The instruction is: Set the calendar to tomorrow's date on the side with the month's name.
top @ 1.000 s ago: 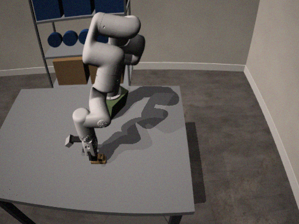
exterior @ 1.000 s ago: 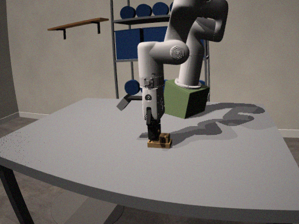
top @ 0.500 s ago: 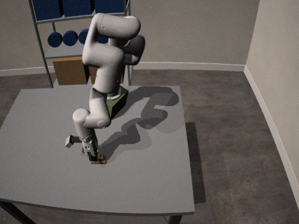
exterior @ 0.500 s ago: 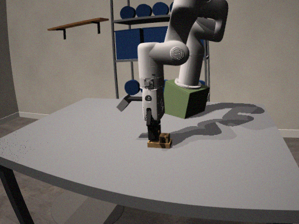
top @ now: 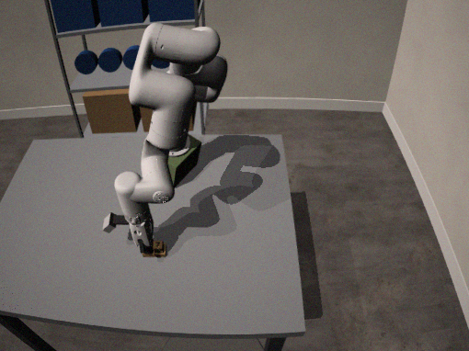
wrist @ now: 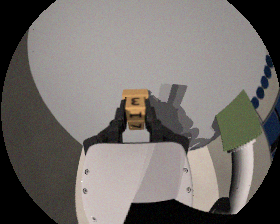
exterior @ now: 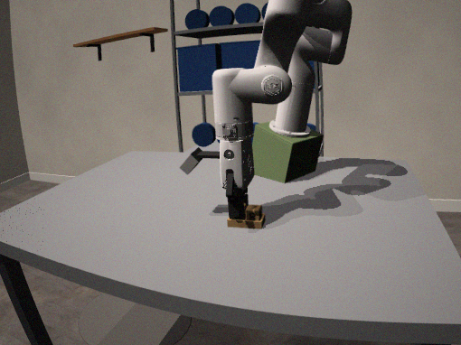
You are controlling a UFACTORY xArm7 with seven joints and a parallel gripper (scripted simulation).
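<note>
My hand is 10 mm above the cube. Also, from my hand: wooden calendar tray (20 mm to the left, 30 mm below).
</note>
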